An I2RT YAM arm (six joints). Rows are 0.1 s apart.
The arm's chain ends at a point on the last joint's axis. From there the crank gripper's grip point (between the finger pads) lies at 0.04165 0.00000 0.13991 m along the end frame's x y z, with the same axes.
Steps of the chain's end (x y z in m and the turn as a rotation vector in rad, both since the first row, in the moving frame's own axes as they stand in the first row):
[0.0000 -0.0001 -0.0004 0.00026 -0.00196 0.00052]
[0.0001 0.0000 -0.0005 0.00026 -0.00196 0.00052]
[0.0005 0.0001 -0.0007 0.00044 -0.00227 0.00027]
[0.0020 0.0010 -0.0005 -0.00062 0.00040 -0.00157]
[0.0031 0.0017 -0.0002 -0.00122 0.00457 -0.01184]
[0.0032 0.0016 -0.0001 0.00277 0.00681 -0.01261]
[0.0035 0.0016 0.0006 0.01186 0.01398 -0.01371]
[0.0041 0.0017 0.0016 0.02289 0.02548 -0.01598]
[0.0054 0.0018 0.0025 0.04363 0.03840 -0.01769]
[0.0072 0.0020 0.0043 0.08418 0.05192 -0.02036]
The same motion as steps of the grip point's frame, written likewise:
[-0.0003 -0.0001 -0.0003 0.00026 -0.00196 0.00052]
[-0.0002 0.0000 -0.0004 0.00026 -0.00196 0.00052]
[0.0002 0.0000 -0.0006 0.00044 -0.00227 0.00027]
[0.0021 0.0010 -0.0005 -0.00062 0.00040 -0.00157]
[0.0037 0.0014 -0.0004 -0.00122 0.00457 -0.01184]
[0.0041 0.0007 -0.0004 0.00277 0.00681 -0.01261]
[0.0054 -0.0006 0.0000 0.01186 0.01398 -0.01371]
[0.0076 -0.0022 0.0004 0.02289 0.02548 -0.01598]
[0.0107 -0.0050 0.0006 0.04363 0.03840 -0.01769]
[0.0143 -0.0106 0.0014 0.08418 0.05192 -0.02036]

